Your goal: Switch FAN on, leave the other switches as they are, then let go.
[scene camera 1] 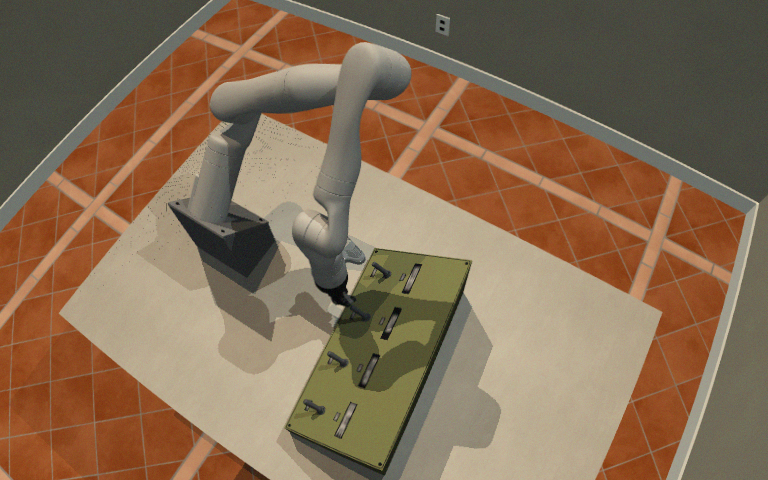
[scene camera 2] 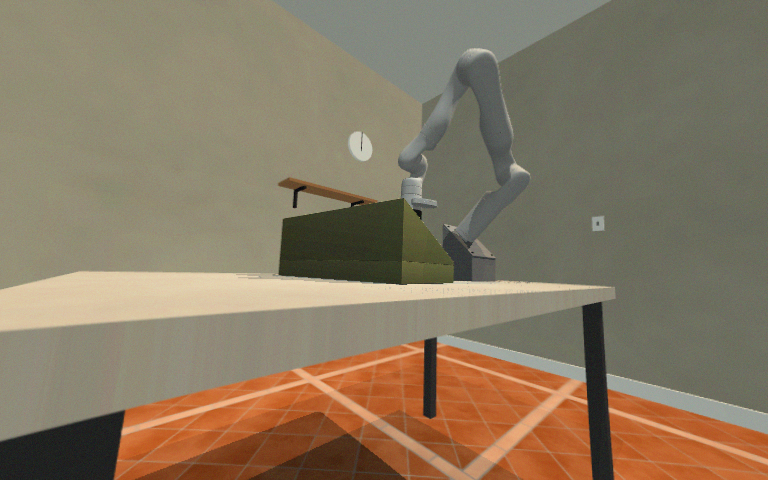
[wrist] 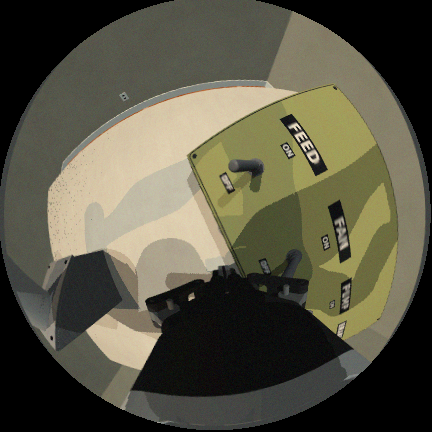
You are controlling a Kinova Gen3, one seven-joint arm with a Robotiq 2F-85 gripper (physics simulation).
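Pixels of known places: gripper, fingertip midpoint: (scene camera 1: 337,301) (wrist: 223,271); arm's base at its link origin: (scene camera 1: 208,214) (scene camera 2: 464,235).
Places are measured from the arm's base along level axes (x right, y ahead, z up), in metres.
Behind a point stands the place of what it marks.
Note:
The green sloped panel (scene camera 1: 390,418) {x 0.263, y 0.598, z -0.016 m} (scene camera 2: 339,243) {x 0.074, y 0.629, z -0.095 m} (wrist: 350,130) {x -0.051, y 0.586, z -0.023 m} carries a row of lever switches. The FAN lever (scene camera 1: 359,310) {x 0.055, y 0.431, z -0.070 m} (wrist: 293,260) {x 0.052, y 0.438, z -0.080 m} is second from the far end and leans toward its OFF label (wrist: 264,266) {x 0.056, y 0.412, z -0.114 m}, away from its ON label (wrist: 325,243) {x 0.059, y 0.488, z -0.074 m}. The FEED lever (scene camera 1: 381,270) {x -0.059, y 0.436, z -0.075 m} (wrist: 246,166) {x -0.059, y 0.427, z -0.068 m}, PUMP lever (scene camera 1: 338,358) {x 0.177, y 0.434, z -0.074 m} and the lever at the near end (scene camera 1: 314,406) {x 0.297, y 0.433, z -0.073 m} also lean to the OFF side. My gripper (scene camera 1: 349,300) {x 0.039, y 0.360, z -0.122 m} (wrist: 223,271) {x 0.039, y 0.360, z -0.122 m} is shut and empty, at the panel's lower edge close beside the FAN lever's tip; contact cannot be told. The panel hides the fingertips in scene camera 2.
The panel stands on a pale table (scene camera 1: 538,350) {x -0.054, y 0.861, z -0.190 m} (scene camera 2: 226,305) {x -0.262, y 1.025, z -0.190 m} (wrist: 145,130) {x -0.293, y 0.321, z -0.190 m}. The arm's grey base (scene camera 1: 232,243) {x 0.041, y 0.093, z -0.014 m} (scene camera 2: 472,263) {x -0.076, y 0.105, z -0.124 m} (wrist: 87,300) {x 0.012, y 0.097, z -0.092 m} is beyond the panel's low side. A wooden shelf (scene camera 2: 328,191) and a clock (scene camera 2: 360,146) hang on the wall.

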